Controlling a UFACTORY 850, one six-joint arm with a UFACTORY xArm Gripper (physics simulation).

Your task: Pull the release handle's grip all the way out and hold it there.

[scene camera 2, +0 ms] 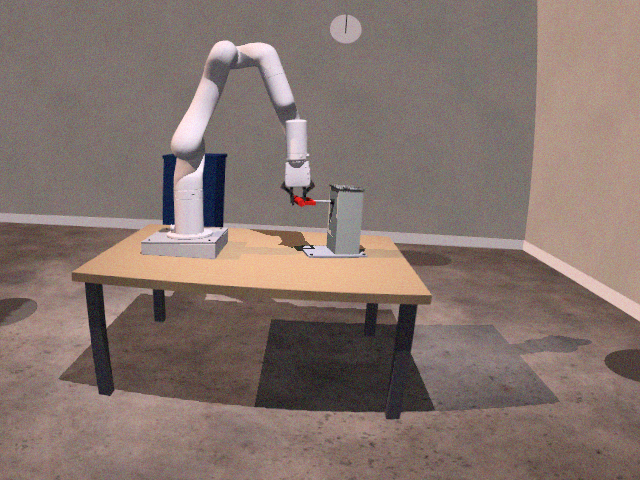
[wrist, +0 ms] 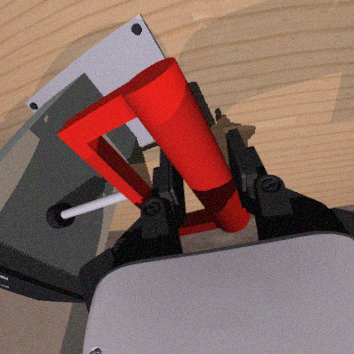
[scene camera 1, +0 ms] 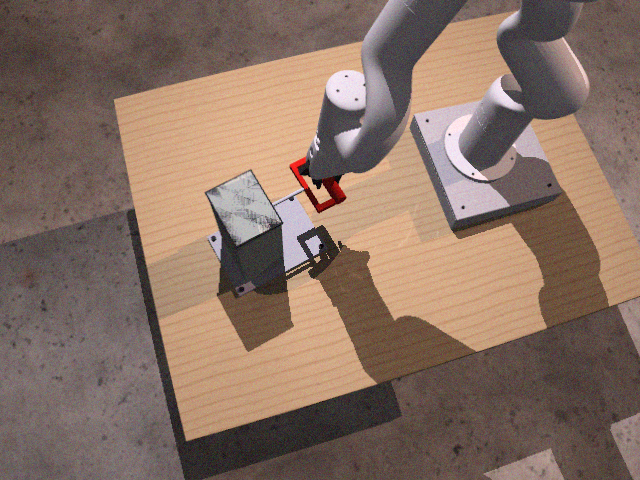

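The release handle is a red frame with a thick round grip (scene camera 1: 337,191) (scene camera 2: 298,200) (wrist: 185,145) on its outer side. A thin pale rod (scene camera 1: 288,196) (scene camera 2: 322,200) (wrist: 95,205) runs from the frame into a dark round hole in the grey-green housing (scene camera 1: 258,258) (scene camera 2: 345,222) (wrist: 40,170). A length of rod shows between housing and frame. My gripper (scene camera 1: 324,181) (scene camera 2: 298,199) (wrist: 201,153) points down and is shut on the grip, one black finger on each side, the inner one inside the frame. The arm partly hides the grip in the first scene view.
The housing stands on a pale bolted plate (scene camera 1: 298,222) (scene camera 2: 317,252) (wrist: 112,62) on the wooden table (scene camera 1: 206,382) (scene camera 2: 248,276). The arm's square base (scene camera 1: 439,170) (scene camera 2: 178,248) is at the other side. A blue object (scene camera 2: 214,191) stands behind the table.
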